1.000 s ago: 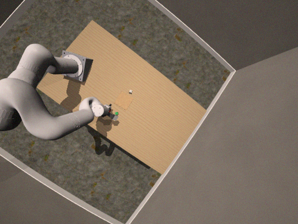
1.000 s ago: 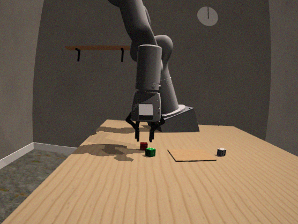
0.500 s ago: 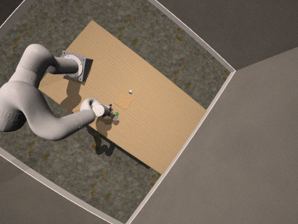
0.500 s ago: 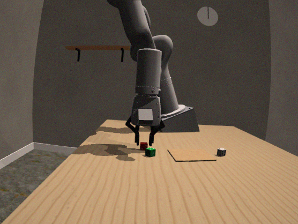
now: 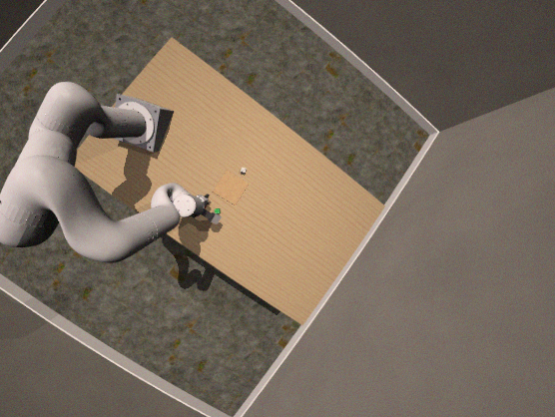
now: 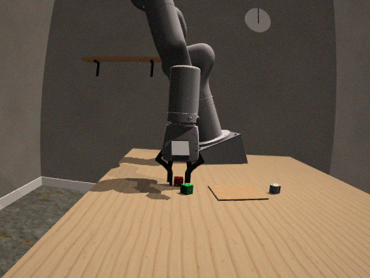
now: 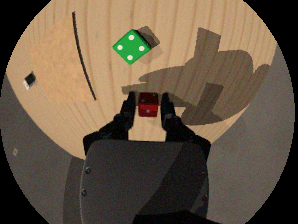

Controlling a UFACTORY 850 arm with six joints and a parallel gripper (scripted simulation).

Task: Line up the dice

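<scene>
Now: the red die 10 mm below my hand. The rest, counted from my hand: white die 270 mm to the left, 70 mm ahead, 10 mm below; then green die 80 mm ahead, 20 mm to the left, 10 mm below; then tan mat 160 mm to the left, 70 mm ahead, 20 mm below.
</scene>
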